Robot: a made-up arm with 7 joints. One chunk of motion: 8 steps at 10 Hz.
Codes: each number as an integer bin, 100 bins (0 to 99) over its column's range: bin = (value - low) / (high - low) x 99, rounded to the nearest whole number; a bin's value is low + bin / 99 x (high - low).
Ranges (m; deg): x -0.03..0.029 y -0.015..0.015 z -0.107..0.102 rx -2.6..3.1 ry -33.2..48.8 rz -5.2..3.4
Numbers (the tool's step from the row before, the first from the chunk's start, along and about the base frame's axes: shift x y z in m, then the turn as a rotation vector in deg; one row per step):
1: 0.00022 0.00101 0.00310 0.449 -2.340 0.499
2: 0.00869 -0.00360 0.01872 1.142 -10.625 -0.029
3: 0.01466 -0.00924 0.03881 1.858 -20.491 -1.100
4: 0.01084 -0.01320 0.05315 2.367 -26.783 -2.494
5: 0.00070 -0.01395 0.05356 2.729 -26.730 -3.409
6: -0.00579 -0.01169 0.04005 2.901 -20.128 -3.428
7: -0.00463 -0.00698 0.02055 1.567 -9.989 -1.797
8: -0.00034 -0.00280 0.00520 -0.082 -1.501 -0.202
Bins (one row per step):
1: 51 53 52 53 37 66
2: 65 38 60 65 27 60
3: 75 19 69 77 15 47
4: 69 6 76 86 8 31
5: 52 3 76 93 8 21
6: 41 11 70 96 16 20
7: 43 26 60 72 28 39
8: 50 40 53 44 38 58

